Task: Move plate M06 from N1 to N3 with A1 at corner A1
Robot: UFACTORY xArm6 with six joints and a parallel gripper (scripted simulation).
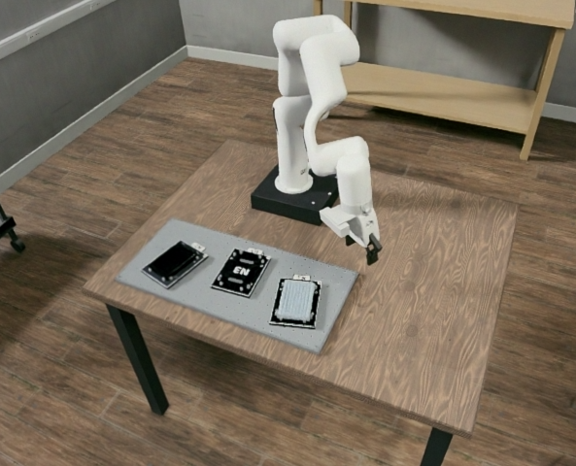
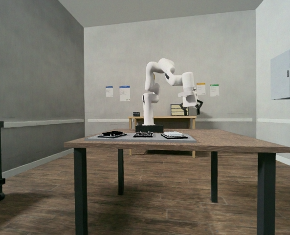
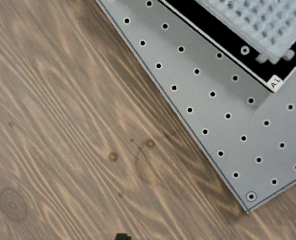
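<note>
The white well plate is 13 cm below my hand, 13 cm ahead of it and 12 cm to the right of it. From my hand the other things lie so: black plate (52 cm to the right, 18 cm ahead, 13 cm below); nest N3 (32 cm to the right, 14 cm below, 11 cm ahead); nest N1 (14 cm below, 13 cm ahead, 12 cm to the right).
</note>
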